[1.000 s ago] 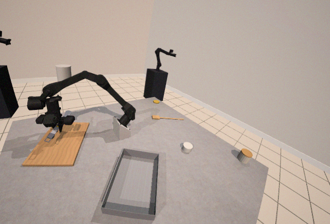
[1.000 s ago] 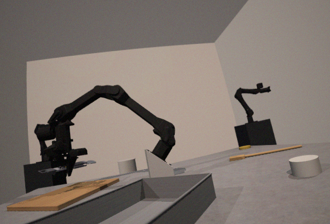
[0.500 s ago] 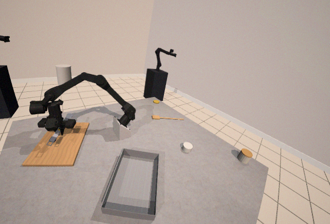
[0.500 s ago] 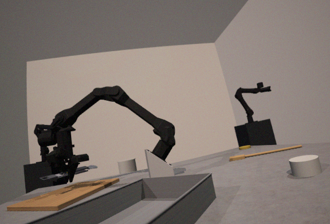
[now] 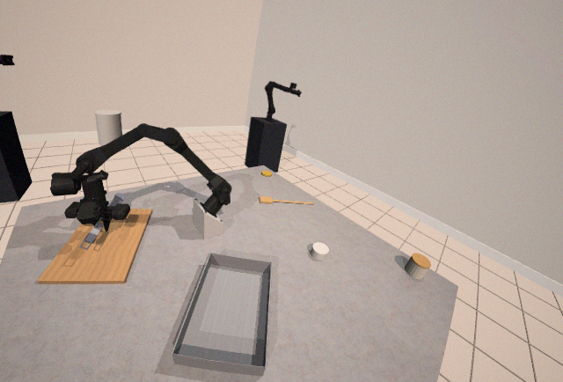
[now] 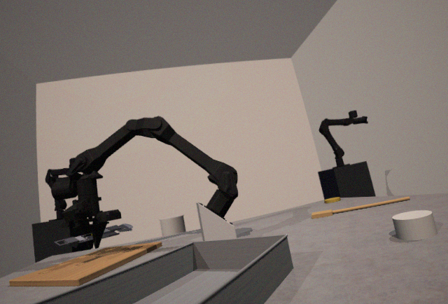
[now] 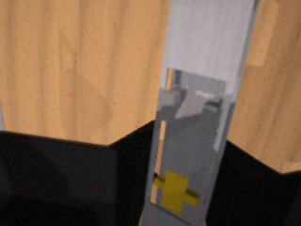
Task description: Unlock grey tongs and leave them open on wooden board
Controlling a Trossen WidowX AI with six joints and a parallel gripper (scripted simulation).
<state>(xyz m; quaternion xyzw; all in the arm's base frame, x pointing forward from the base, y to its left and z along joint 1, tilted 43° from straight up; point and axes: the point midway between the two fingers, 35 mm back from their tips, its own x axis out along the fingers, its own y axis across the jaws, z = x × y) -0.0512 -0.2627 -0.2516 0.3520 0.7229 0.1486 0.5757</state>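
My gripper tip is 1 cm to the right of the yellow lock tab and 4 cm below it. Also, from my gripper tip: roasting tin 41 cm ahead, 30 cm to the left, 2 cm below; wooden board 4 cm below; white puck 36 cm ahead, 70 cm to the left, 3 cm below.
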